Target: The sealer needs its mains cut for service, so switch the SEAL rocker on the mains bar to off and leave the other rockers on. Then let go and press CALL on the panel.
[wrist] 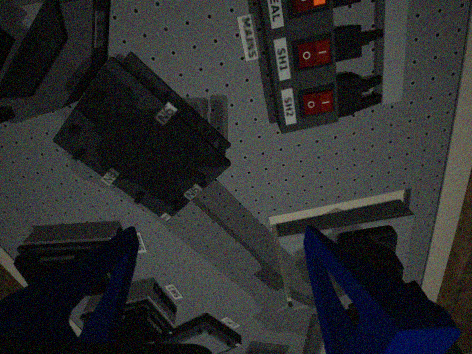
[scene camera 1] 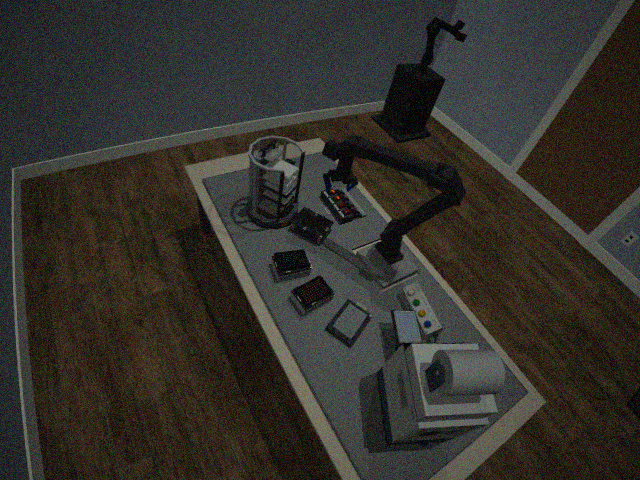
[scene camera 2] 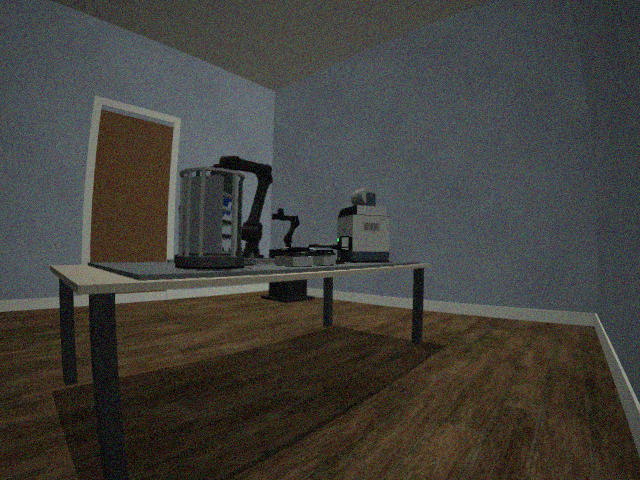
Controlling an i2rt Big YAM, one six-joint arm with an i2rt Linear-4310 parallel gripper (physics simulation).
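The dark mains bar (scene camera 1: 341, 205) (wrist: 311, 76) lies at the back of the table. In the wrist view it is at the upper right, with the red SH1 rocker (wrist: 315, 54) and SH2 rocker (wrist: 318, 102). The SEAL label (wrist: 276, 11) and part of its rocker (wrist: 309, 5), with an orange glow, show at the top edge. My gripper (scene camera 1: 340, 184) (wrist: 221, 234) is open and empty, above the bar's far end in scene camera 1. The carousel partly hides it in scene camera 2. The button panel (scene camera 1: 416, 299) has white, green, yellow and blue buttons; its labels are unreadable.
A round carousel (scene camera 1: 250, 180) (scene camera 2: 209, 261) stands beside the bar. A black box (scene camera 1: 311, 225) (wrist: 142, 135) marked N6 lies near it. Two small black units (scene camera 1: 291, 261) (scene camera 1: 312, 293), a framed tray (scene camera 1: 348, 322) and a large sealer (scene camera 1: 400, 392) stand farther along.
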